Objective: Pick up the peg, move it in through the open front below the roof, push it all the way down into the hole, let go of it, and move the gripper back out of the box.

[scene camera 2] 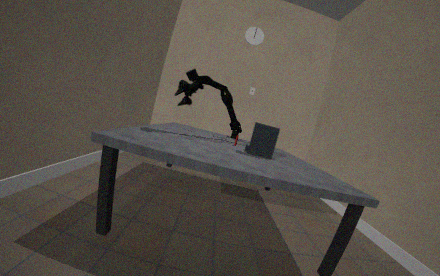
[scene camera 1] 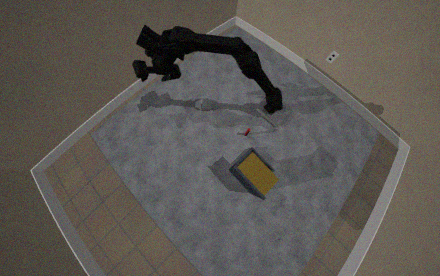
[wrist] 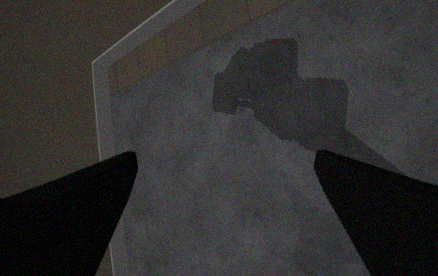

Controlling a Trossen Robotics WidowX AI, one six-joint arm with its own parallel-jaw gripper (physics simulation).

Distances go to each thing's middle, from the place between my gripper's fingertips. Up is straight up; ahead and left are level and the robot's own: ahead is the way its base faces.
I see the orange roof [scene camera 1: 252, 167] 11 cm behind my hand, 59 cm to the left of it and 1 cm below it. The rest, counted from my hand: dark back wall [scene camera 2: 264, 137] (6 cm behind, 59 cm to the left, 11 cm below).
